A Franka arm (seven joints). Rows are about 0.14 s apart.
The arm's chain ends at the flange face. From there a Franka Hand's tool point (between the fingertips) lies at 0.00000 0.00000 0.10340 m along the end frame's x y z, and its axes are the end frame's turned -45 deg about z.
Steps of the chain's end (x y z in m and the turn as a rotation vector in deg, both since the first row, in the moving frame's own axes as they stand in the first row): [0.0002, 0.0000, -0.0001, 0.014, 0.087, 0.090]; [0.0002, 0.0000, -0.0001, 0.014, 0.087, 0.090]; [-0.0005, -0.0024, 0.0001, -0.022, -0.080, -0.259]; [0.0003, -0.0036, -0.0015, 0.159, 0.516, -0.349]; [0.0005, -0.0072, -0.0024, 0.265, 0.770, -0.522]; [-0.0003, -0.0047, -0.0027, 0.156, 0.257, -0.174]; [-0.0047, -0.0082, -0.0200, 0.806, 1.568, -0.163]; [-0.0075, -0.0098, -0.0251, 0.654, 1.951, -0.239]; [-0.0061, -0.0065, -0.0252, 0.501, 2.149, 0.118]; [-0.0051, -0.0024, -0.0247, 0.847, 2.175, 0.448]
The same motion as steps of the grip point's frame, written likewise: [0.0003, 0.0002, -0.0001, -0.052, 0.071, 0.090]; [0.0003, 0.0002, -0.0001, -0.052, 0.071, 0.090]; [0.0012, -0.0021, 0.0001, 0.041, -0.072, -0.259]; [0.0036, -0.0019, -0.0015, -0.252, 0.477, -0.349]; [0.0068, -0.0041, -0.0024, -0.357, 0.732, -0.522]; [0.0036, -0.0034, -0.0027, -0.071, 0.292, -0.174]; [0.0055, -0.0082, -0.0200, -0.539, 1.679, -0.163]; [0.0050, -0.0106, -0.0252, -0.917, 1.842, -0.239]; [0.0037, -0.0068, -0.0253, -1.165, 1.874, 0.118]; [0.0019, -0.0036, -0.0248, -0.939, 2.137, 0.448]
